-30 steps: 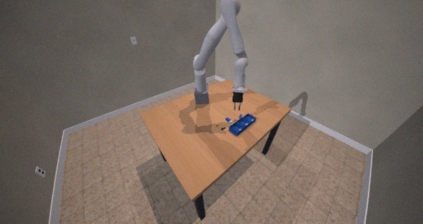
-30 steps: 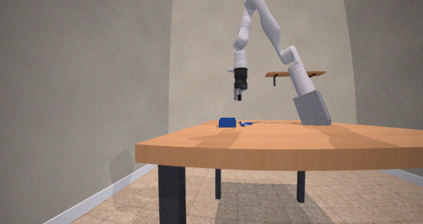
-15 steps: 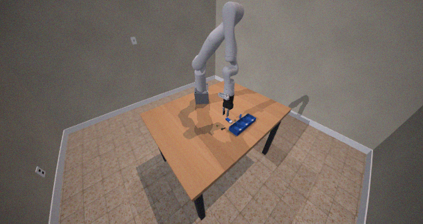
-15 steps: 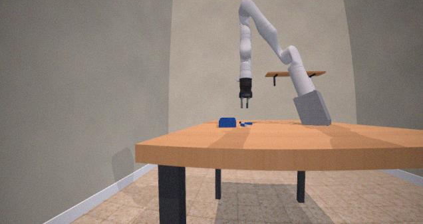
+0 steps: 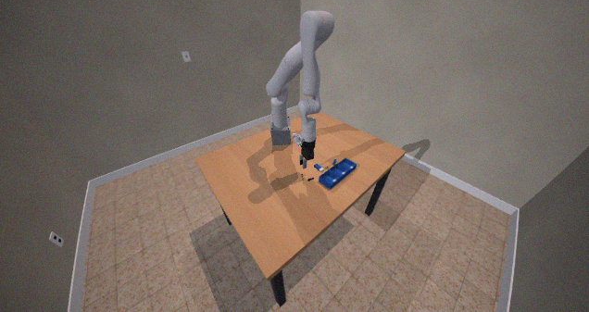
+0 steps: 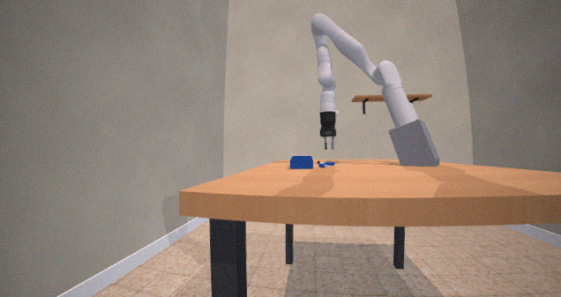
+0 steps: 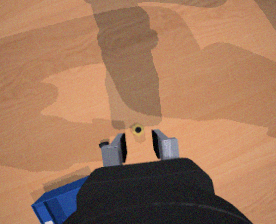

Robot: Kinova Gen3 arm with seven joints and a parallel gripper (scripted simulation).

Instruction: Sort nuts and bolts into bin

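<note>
Right now my hand is 80 mm above the black bolt and 60 mm short of it. Round my hand: blue two-compartment bin 150 mm ahead, 140 mm to the left, 70 mm below.
</note>
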